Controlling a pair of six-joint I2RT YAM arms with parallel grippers.
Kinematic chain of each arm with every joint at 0, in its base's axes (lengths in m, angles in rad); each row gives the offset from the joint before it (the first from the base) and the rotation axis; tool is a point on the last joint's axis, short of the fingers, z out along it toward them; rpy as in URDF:
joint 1: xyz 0 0 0.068 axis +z
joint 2: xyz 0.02 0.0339 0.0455 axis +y
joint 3: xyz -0.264 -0.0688 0 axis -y
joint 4: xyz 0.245 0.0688 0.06 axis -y
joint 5: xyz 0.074 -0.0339 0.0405 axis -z
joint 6: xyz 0.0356 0 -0.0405 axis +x
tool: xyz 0 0 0 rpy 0 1.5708 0
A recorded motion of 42 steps. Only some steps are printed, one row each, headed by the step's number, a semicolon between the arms.
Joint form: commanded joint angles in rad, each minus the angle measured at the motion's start. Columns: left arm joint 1, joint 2, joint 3, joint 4, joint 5, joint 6; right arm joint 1, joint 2, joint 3, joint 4, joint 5, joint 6.
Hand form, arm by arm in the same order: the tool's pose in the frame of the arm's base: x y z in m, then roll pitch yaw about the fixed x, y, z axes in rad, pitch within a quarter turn. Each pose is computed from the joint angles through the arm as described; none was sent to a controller.
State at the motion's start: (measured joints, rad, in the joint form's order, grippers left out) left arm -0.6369 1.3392 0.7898 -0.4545 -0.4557 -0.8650; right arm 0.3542 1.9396 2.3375 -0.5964 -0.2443 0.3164
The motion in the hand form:
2: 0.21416 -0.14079 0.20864 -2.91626 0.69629 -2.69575; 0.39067 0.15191 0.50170 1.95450 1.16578 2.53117
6: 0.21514 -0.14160 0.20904 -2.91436 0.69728 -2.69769; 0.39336 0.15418 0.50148 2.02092 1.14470 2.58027
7: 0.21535 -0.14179 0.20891 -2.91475 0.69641 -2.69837; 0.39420 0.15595 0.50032 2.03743 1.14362 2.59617
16: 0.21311 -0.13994 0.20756 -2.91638 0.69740 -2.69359; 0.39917 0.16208 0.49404 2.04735 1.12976 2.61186
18: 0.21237 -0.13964 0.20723 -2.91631 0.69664 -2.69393; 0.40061 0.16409 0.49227 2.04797 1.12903 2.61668
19: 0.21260 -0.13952 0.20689 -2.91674 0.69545 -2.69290; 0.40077 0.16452 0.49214 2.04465 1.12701 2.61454
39: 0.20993 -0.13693 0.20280 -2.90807 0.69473 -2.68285; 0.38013 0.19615 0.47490 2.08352 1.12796 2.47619
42: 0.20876 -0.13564 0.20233 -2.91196 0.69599 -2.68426; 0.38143 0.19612 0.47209 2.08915 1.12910 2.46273
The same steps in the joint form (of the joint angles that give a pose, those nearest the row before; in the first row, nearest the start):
2: -0.0074 -0.0115 0.0063 -0.0073 -0.0122 -0.0017; -0.0046 0.0027 0.0453 0.0030 -0.0083 0.0235
6: -0.0074 -0.0077 0.0101 -0.0042 -0.0106 0.0014; -0.0004 0.0445 0.1263 -0.0694 0.0071 0.0274
7: -0.0074 -0.0062 0.0109 -0.0041 -0.0099 0.0014; 0.0030 0.0524 0.1363 -0.0782 0.0103 0.0245
16: -0.0074 -0.0157 -0.0013 -0.0041 -0.0143 -0.0032; 0.0124 0.0701 0.1369 -0.0709 0.0113 0.0334
18: -0.0082 -0.0184 -0.0044 -0.0043 -0.0139 -0.0040; 0.0155 0.0748 0.1355 -0.0654 0.0100 0.0335
19: -0.0072 -0.0171 -0.0046 -0.0041 -0.0133 -0.0049; 0.0162 0.0759 0.1363 -0.0647 0.0094 0.0360
39: -0.0051 -0.0283 -0.0305 0.0141 -0.0116 -0.0094; 0.1258 -0.0294 -0.1003 0.0574 0.2885 0.0850
42: -0.0040 -0.0344 -0.0366 0.0127 -0.0136 -0.0079; 0.1259 -0.0316 -0.1157 0.0687 0.3071 0.0870

